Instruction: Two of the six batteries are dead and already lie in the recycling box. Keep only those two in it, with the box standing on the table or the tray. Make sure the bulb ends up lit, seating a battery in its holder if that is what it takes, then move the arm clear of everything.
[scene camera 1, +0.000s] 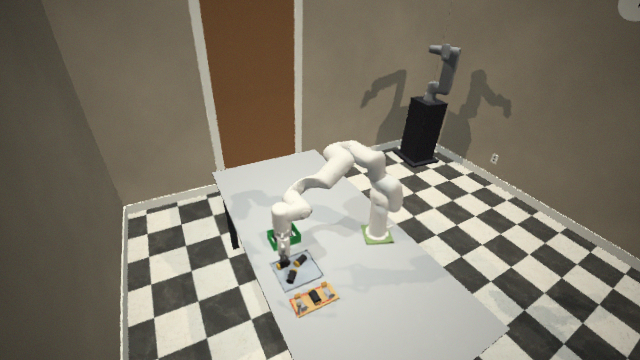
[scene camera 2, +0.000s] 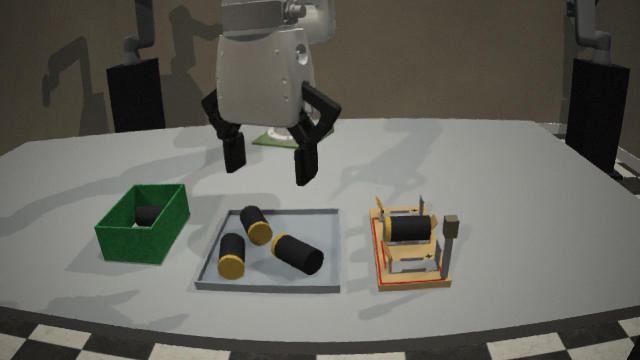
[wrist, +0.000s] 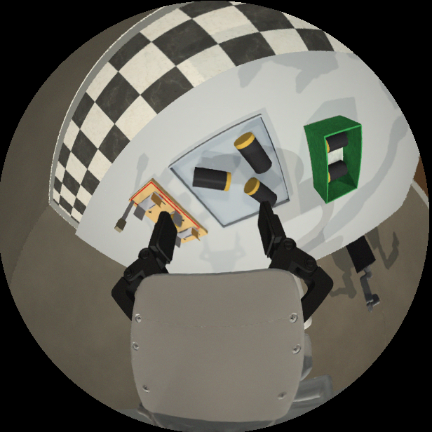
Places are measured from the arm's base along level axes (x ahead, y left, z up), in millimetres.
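Pixels of known places: gripper, fingertip midpoint: (scene camera 1: 284, 258) (scene camera 2: 269, 174); arm's base, origin of the base link: (scene camera 1: 376, 232).
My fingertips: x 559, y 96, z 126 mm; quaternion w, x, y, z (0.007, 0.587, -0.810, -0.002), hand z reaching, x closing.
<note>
For each thing: its top centre in the pictures, then the offset to it from my fingertips. "pt": a spot on its surface instead. Level surfaces: height alone.
- green box, middle of its top: (scene camera 2: 141, 204) (scene camera 1: 283, 232) 64 mm back, 232 mm right, 79 mm down
- grey tray, middle of its top: (scene camera 2: 274, 242) (scene camera 1: 296, 268) 64 mm back, 22 mm right, 127 mm down
- battery, middle of its top: (scene camera 2: 407, 217) (scene camera 1: 314, 294) 83 mm back, 157 mm left, 93 mm down
- bulb block, surface spot: (scene camera 2: 451, 226) pt 12 mm ahead, 202 mm left, 53 mm down
- table, its level: 139 mm down
Two black batteries (wrist: 337, 142) (wrist: 338, 171) lie in the green box (scene camera 2: 135, 247) (wrist: 318, 160), which stands on the table. Three batteries with yellow ends lie in the grey tray (scene camera 2: 267, 288): a back one (scene camera 2: 256, 225) (wrist: 261, 191), a front-left one (scene camera 2: 232, 256) (wrist: 254, 154) and a right one (scene camera 2: 298, 254) (wrist: 212, 178). Another battery (scene camera 2: 409, 228) (scene camera 1: 314, 296) lies in the middle slot of the wooden holder board (scene camera 2: 415, 286); its front slot is empty. The bulb block (scene camera 2: 451, 226) (wrist: 120, 224) on its post looks dull, unlit. My gripper (scene camera 2: 270, 167) (wrist: 214, 216) is open and empty, above and behind the tray.
The arm's base stands on a green plate (scene camera 1: 369, 240) at the back of the table (scene camera 1: 420, 305). Upright metal clips rise from the holder board, and the bulb post rises at its front right corner. A grey arm on a black pedestal (scene camera 1: 424, 130) stands beyond the table.
</note>
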